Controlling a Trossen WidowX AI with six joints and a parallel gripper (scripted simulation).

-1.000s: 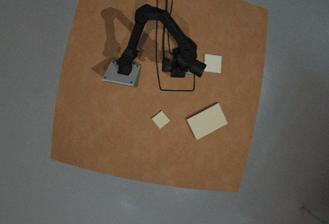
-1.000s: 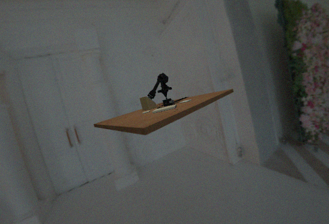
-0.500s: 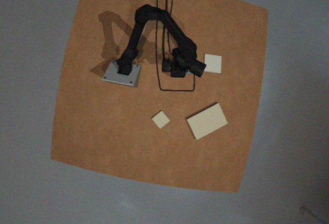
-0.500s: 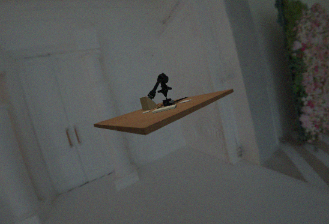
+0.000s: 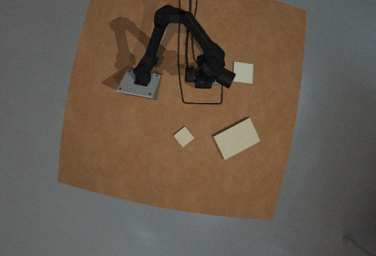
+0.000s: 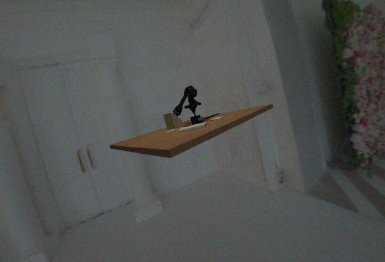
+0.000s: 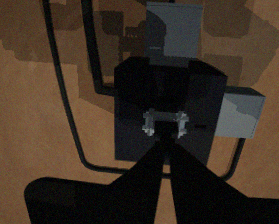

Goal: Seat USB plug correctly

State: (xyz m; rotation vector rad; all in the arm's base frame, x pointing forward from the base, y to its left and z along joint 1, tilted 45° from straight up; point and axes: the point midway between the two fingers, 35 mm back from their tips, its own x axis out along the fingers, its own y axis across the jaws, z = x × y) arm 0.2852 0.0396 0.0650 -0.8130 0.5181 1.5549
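The silver-rimmed USB socket is 4 cm below my gripper tip. The rest, counted from my gripper tip: cream slab: 24 cm ahead, 25 cm to the right, 9 cm below; then cream square: 4 cm behind, 30 cm to the right, 10 cm below.
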